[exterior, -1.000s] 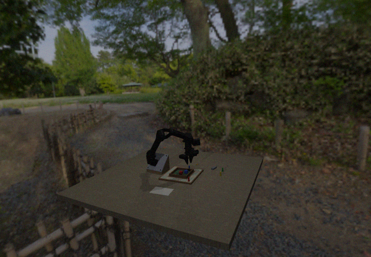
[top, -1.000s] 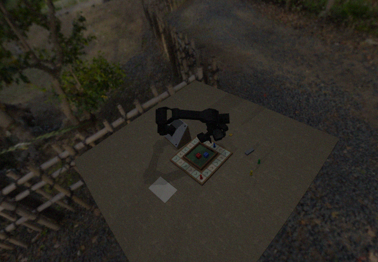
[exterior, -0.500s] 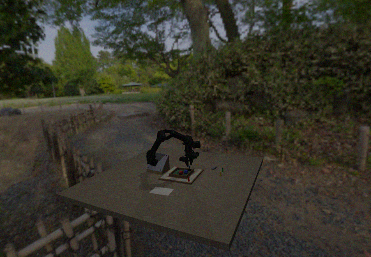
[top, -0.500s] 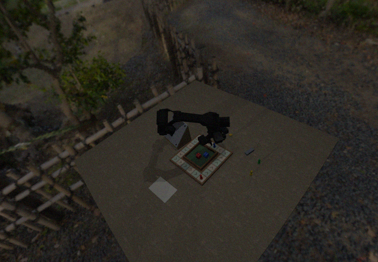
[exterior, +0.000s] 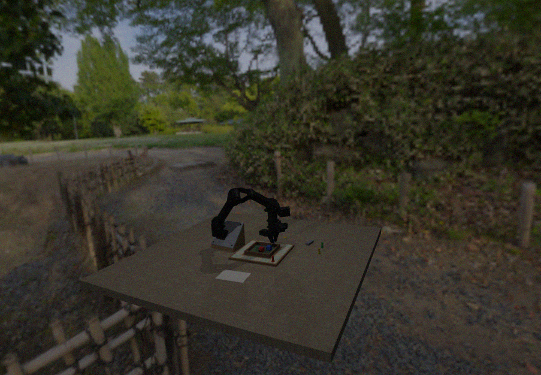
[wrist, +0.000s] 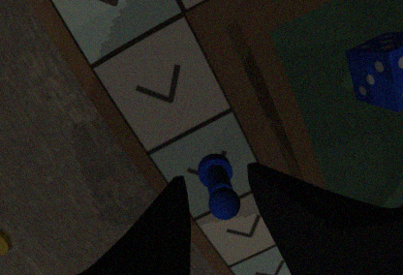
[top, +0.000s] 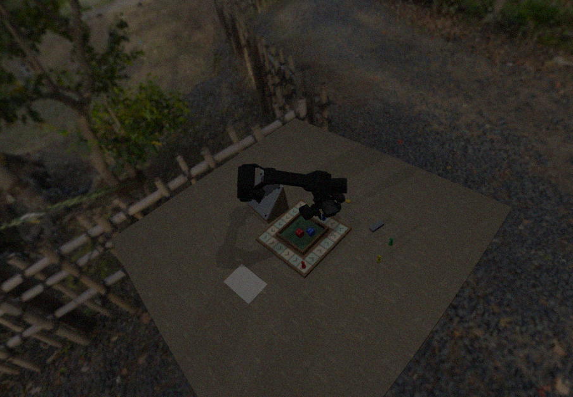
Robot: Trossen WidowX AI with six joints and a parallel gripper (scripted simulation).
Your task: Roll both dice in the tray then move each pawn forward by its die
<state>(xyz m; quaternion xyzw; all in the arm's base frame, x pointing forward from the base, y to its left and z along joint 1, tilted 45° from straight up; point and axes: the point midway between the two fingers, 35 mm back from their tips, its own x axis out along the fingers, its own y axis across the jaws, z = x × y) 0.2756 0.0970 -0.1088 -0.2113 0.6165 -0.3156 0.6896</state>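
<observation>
The green tray is 1 cm behind my gripper tip, 11 cm to the right of it and 2 cm below it. The rest, counted from my gripper tip: blue pawn (right at my gripper tip); grey block (17 cm ahead, 13 cm to the left, 2 cm below); red pawn (12 cm ahead, 21 cm to the right).
</observation>
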